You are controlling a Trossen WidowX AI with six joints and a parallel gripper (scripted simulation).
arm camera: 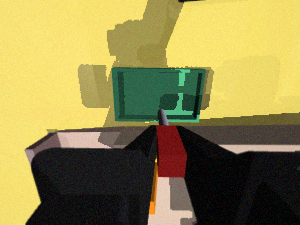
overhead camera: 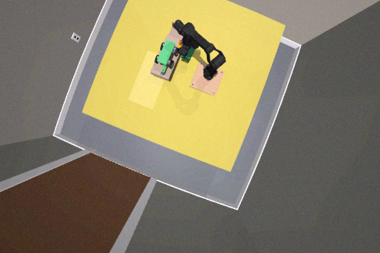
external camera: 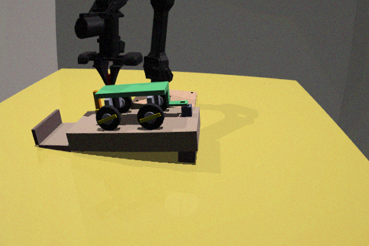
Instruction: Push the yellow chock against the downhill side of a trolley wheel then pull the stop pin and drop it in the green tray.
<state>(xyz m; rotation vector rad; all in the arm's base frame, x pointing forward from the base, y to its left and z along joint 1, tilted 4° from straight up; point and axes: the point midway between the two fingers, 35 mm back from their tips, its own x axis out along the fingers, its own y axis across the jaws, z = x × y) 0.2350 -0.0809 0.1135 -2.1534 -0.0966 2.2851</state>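
My gripper tip is 12 cm above the green tray. The rest, counted from my gripper tip: green-decked trolley (11 cm ahead, 12 cm to the left); then red-headed stop pin (right at my gripper tip); then yellow chock (7 cm ahead, 2 cm to the left, 3 cm below).
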